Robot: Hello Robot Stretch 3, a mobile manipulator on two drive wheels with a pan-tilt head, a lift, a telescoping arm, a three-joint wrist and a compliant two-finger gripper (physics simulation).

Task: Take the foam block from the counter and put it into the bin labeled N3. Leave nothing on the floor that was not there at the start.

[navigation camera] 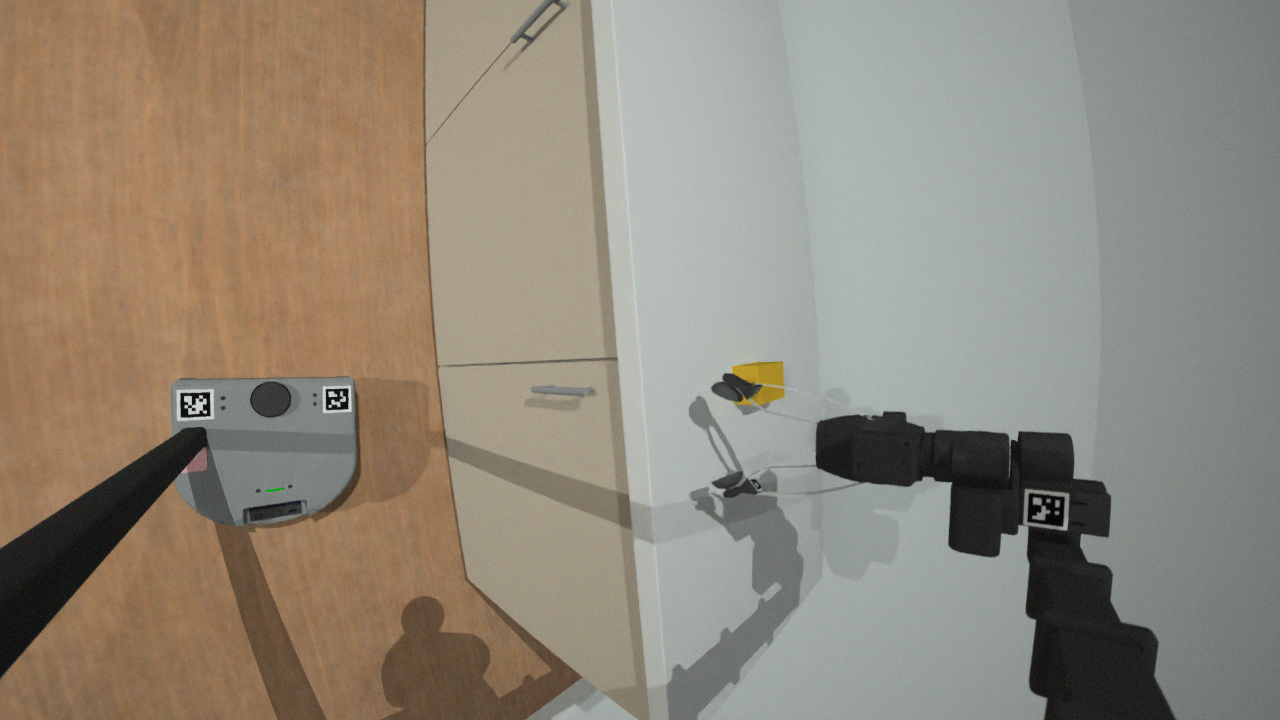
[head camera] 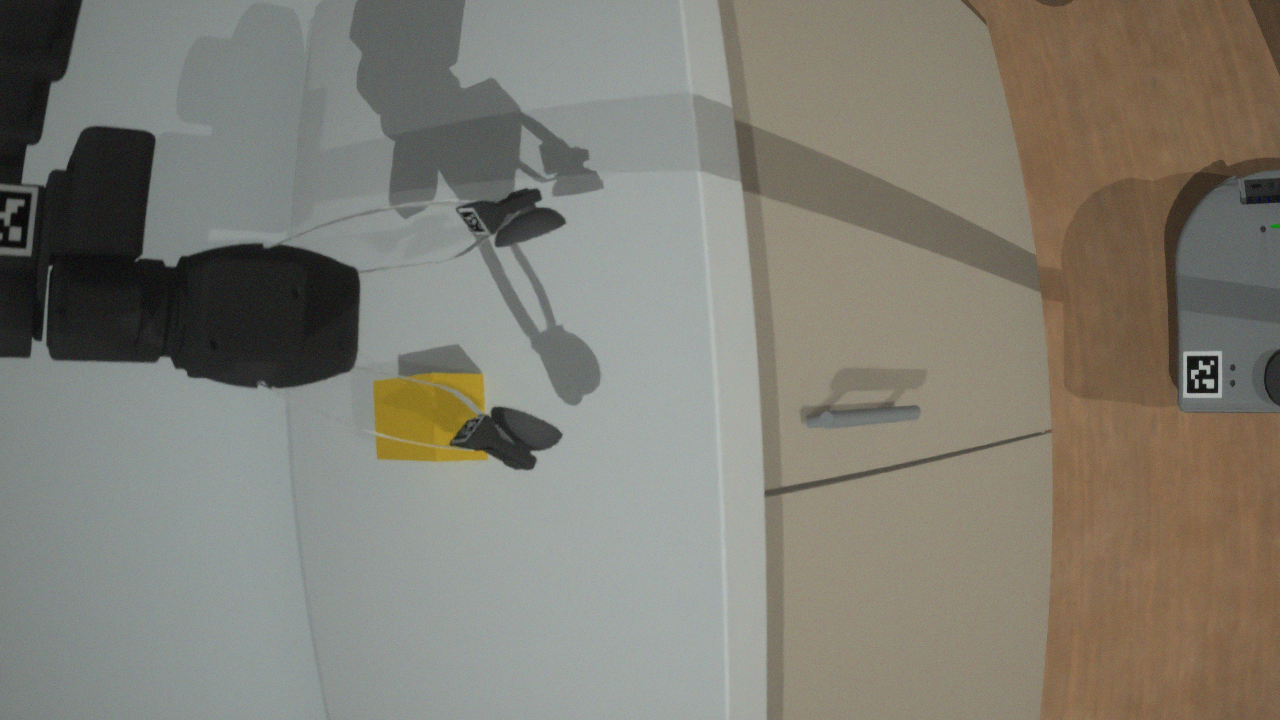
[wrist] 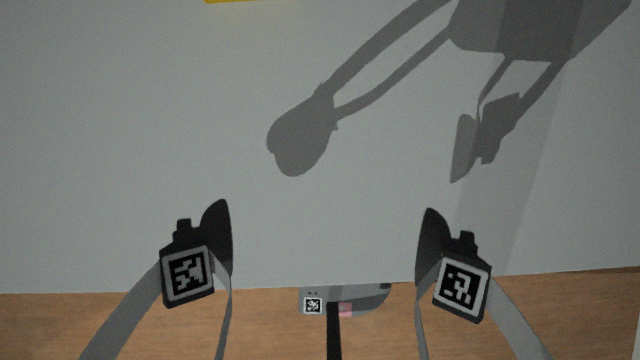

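Note:
The foam block is a yellow cube on the light counter top. In the wrist view a sliver of it shows at the top edge. My gripper is open with nothing between its fingers, above the counter. One finger overlaps part of the block in the head and navigation views; whether they touch cannot be told. The block lies off to one side of the gap between the fingers, towards the wall. The bin labeled N3 does not show.
My base stands on the wood floor beside the beige cabinet front. A grey handle sticks out from it. The wall rises behind the counter.

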